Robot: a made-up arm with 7 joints. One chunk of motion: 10 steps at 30 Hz.
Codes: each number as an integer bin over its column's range. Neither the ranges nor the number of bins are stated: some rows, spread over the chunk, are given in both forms.
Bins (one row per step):
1: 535 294 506 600 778 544 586
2: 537 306 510 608 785 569 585
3: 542 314 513 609 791 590 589
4: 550 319 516 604 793 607 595
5: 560 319 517 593 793 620 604
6: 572 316 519 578 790 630 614
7: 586 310 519 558 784 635 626
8: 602 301 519 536 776 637 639
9: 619 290 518 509 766 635 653
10: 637 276 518 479 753 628 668
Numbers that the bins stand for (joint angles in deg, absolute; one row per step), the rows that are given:
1: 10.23 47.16 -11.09 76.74 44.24 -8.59 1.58
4: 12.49 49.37 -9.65 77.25 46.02 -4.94 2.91
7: 17.92 48.57 -9.21 71.37 44.95 -3.32 7.48
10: 25.61 45.57 -9.36 61.26 41.27 -3.72 13.67
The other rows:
2: 10.53 48.22 -10.51 77.76 45.07 -7.14 1.43
3: 11.28 48.93 -10.08 77.89 45.78 -5.93 2.02
5: 14.00 49.37 -9.50 75.84 46.02 -4.19 4.23
6: 15.81 49.10 -9.21 73.92 45.67 -3.61 5.71
8: 20.33 47.78 -9.21 68.55 44.00 -3.20 9.39
9: 22.90 46.81 -9.36 65.10 42.82 -3.32 11.46

